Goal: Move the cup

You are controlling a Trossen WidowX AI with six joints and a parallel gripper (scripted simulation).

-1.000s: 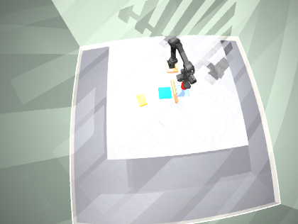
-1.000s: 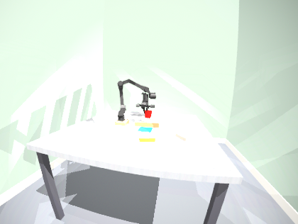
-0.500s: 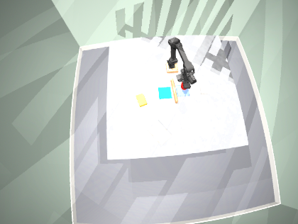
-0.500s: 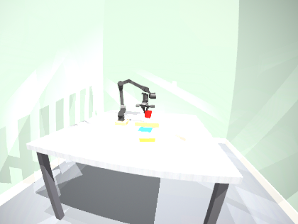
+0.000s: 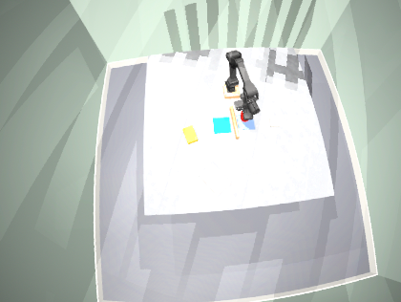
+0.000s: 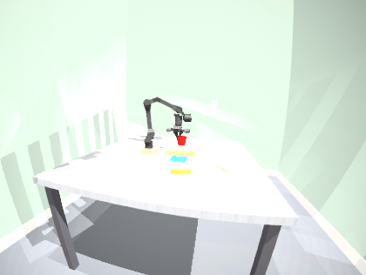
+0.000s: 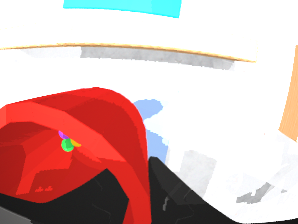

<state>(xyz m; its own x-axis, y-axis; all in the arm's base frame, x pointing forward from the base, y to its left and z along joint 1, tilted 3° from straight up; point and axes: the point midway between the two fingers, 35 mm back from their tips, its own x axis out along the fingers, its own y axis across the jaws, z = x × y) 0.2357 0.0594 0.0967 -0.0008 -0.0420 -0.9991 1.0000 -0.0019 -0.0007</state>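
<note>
Right now the cyan pad is 40 mm ahead of my gripper tip, 150 mm to the right of it and 110 mm below it. From my gripper tip the other things lie so: thin wooden stick: 30 mm ahead, 70 mm to the right, 90 mm below; red cup: 30 mm ahead; pale blue pad: 30 mm ahead, 20 mm to the left, 110 mm below.
</note>
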